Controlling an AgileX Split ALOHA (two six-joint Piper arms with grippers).
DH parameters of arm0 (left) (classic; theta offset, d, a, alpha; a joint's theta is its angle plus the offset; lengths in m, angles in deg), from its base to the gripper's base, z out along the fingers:
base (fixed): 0 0 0 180
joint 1: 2.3 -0.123 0 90
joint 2: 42.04 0 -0.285 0
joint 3: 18.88 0 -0.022 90
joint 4: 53.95 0.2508 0 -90
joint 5: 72.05 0 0.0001 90
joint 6: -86.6 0.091 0 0
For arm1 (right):
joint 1: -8.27 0.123 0 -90
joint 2: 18.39 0 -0.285 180
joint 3: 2.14 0 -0.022 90
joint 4: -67.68 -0.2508 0 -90
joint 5: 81.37 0 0.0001 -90
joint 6: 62.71 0.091 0 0
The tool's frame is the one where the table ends.
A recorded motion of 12 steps. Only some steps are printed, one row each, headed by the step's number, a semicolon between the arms.
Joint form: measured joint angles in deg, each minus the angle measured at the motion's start. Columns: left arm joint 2, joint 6, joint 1, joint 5, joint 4, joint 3; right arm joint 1, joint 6, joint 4, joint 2, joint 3, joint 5.
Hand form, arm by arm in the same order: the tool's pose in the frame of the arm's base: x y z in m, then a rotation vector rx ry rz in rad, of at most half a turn. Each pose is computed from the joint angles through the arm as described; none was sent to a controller.
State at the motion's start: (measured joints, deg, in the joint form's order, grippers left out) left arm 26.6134 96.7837 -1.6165 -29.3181 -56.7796 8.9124; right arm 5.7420 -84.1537 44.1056 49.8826 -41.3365 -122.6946
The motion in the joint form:
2: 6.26 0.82 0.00 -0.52 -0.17 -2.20; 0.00 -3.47 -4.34 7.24 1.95 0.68
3: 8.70 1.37 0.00 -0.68 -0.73 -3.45; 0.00 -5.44 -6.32 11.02 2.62 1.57
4: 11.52 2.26 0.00 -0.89 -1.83 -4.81; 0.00 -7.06 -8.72 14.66 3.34 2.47
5: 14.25 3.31 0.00 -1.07 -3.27 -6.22; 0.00 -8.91 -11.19 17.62 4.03 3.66
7: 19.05 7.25 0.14 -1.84 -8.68 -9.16; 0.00 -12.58 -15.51 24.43 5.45 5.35
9: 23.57 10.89 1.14 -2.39 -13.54 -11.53; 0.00 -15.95 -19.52 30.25 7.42 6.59
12: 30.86 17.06 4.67 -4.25 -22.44 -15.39; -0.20 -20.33 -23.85 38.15 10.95 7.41
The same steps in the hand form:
2: 0.2314 -0.0060 0.3017 0.2201 2.4797 0.0157; 0.2128 0.0184 0.2472 -0.1192 2.5801 0.3691
3: 0.2413 -0.0067 0.2985 0.2266 2.4965 0.0069; 0.2242 0.0192 0.2375 -0.1193 2.6063 0.3941
4: 0.2527 -0.0080 0.2938 0.2342 2.5161 -0.0106; 0.2352 0.0202 0.2279 -0.1034 2.6278 0.4265
5: 0.2637 -0.0096 0.2891 0.2406 2.5330 -0.0338; 0.2450 0.0210 0.2204 -0.0897 2.6333 0.4509
7: 0.2848 -0.0160 0.2829 0.2612 2.5373 -0.1145; 0.2640 0.0221 0.1992 -0.0672 2.6707 0.4962
9: 0.3030 -0.0263 0.2735 0.2975 2.5455 -0.1923; 0.2815 0.0231 0.1822 -0.0469 2.6900 0.5334
12: 0.3312 -0.0553 0.2567 0.3737 2.5288 -0.3350; 0.3053 0.0229 0.1582 -0.0353 2.7168 0.5729

